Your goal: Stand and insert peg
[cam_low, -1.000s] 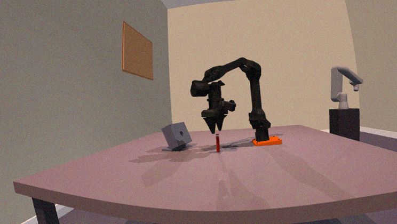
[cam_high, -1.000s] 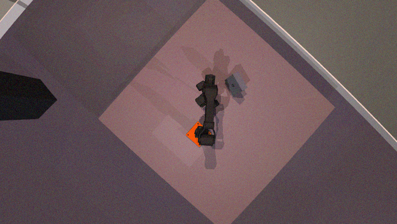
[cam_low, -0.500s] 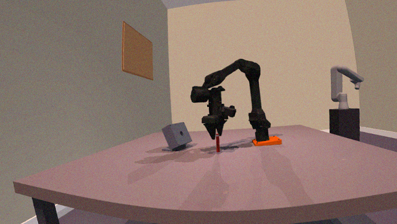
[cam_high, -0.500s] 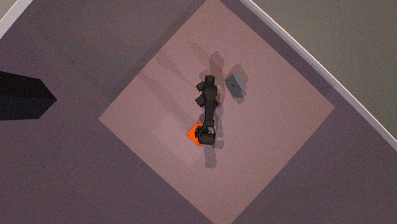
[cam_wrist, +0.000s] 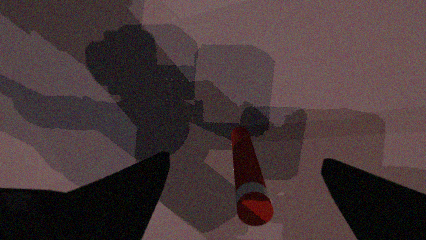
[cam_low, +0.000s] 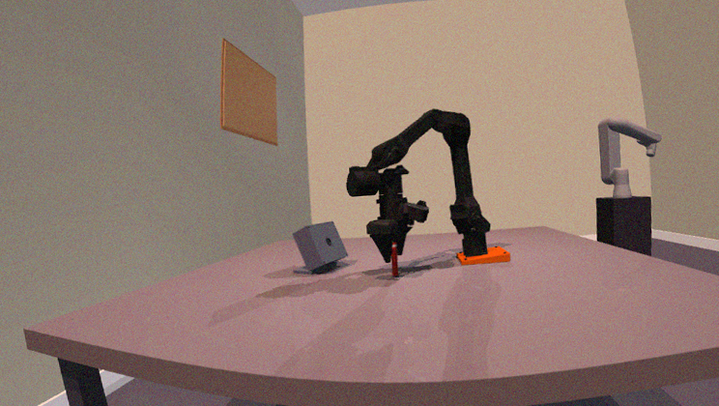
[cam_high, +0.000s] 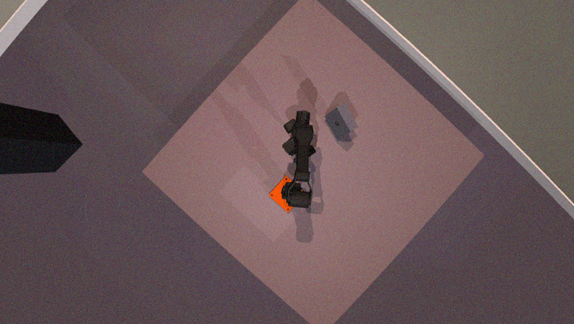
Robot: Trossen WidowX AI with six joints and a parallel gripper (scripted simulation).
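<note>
Now: the red peg 20 mm above my gripper tip. From my gripper tip the other things lie so: sloped panel: 210 mm ahead, 70 mm to the right, 30 mm above.
</note>
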